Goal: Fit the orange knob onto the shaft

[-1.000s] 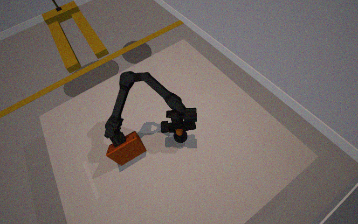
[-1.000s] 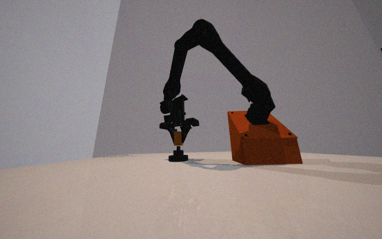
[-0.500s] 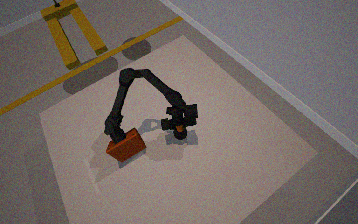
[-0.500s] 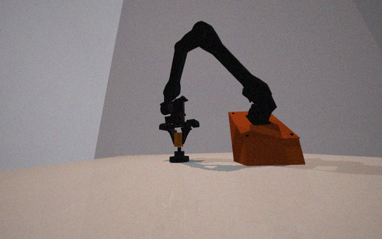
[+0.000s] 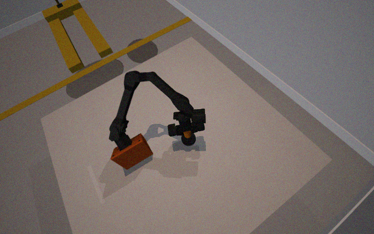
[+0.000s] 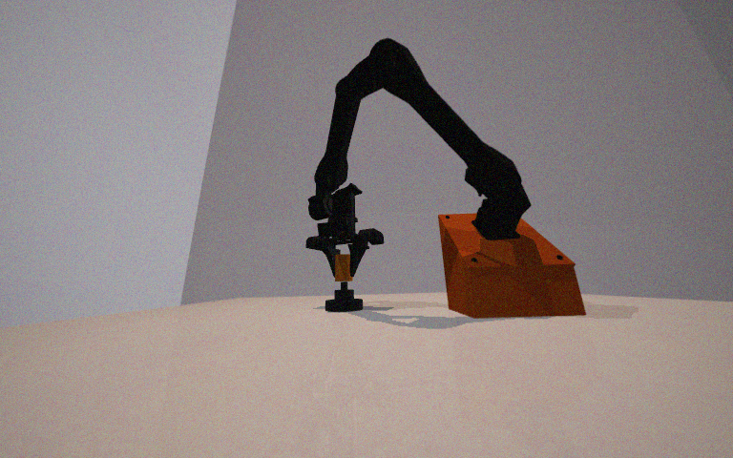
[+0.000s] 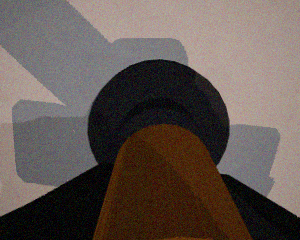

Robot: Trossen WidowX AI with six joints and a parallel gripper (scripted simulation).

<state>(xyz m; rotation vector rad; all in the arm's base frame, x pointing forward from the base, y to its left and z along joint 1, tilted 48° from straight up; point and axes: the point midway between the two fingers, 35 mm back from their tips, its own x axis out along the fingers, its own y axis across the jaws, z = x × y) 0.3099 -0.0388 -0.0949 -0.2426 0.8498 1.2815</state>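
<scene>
Right now my gripper tip is 20 mm below the orange knob. Round my gripper tip: shaft 40 mm below.
</scene>
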